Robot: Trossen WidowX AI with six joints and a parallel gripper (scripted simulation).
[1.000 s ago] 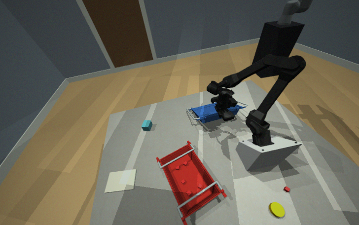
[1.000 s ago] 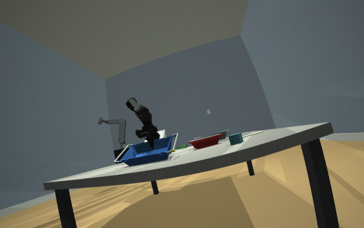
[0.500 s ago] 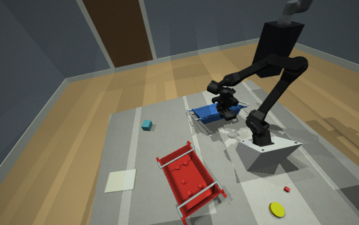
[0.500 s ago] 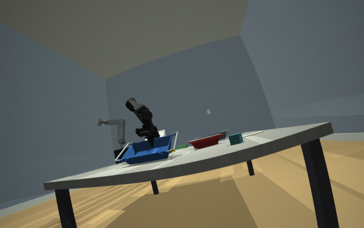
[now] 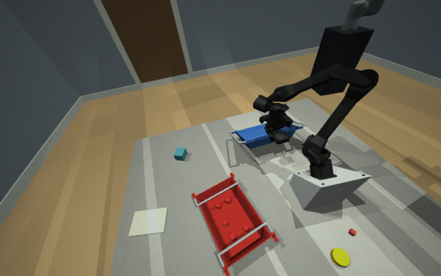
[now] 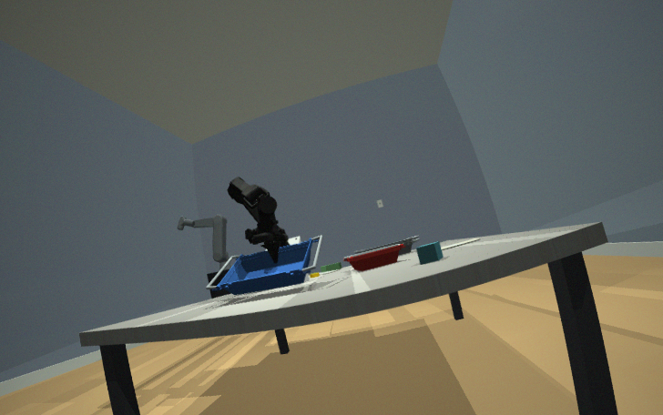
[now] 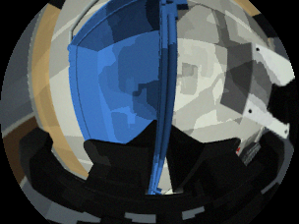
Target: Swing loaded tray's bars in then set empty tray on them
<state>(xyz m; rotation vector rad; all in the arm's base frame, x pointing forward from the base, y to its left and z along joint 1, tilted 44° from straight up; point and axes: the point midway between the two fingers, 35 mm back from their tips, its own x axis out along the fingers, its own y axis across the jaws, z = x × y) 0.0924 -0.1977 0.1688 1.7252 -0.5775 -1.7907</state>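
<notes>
Now: the blue tray 8 cm to the right of my gripper tip, 1 cm below it and 1 cm ahead of it. Round my gripper tip: yellow disc: 49 cm to the left, 9 cm below, 7 cm behind; green block: 82 cm to the left, 8 cm below, 7 cm behind; teal cube: 49 cm ahead, 9 cm to the right, 8 cm below.
</notes>
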